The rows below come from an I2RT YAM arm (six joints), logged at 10 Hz.
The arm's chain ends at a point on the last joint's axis. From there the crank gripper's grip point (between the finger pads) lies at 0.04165 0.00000 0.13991 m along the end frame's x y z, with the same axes.
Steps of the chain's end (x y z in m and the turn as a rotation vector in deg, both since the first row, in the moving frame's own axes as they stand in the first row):
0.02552 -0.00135 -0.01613 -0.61 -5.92 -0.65
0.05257 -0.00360 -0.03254 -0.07 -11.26 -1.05
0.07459 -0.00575 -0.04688 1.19 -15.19 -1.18
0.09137 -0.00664 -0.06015 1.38 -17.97 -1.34
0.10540 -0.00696 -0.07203 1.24 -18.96 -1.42
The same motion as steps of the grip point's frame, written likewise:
0.01087 -0.00023 -0.01259 -0.61 -5.92 -0.65
0.02445 -0.00393 -0.02710 -0.07 -11.26 -1.05
0.03644 -0.00920 -0.04090 1.19 -15.19 -1.18
0.04613 -0.01056 -0.05418 1.38 -17.97 -1.34
0.05764 -0.01053 -0.06613 1.24 -18.96 -1.42

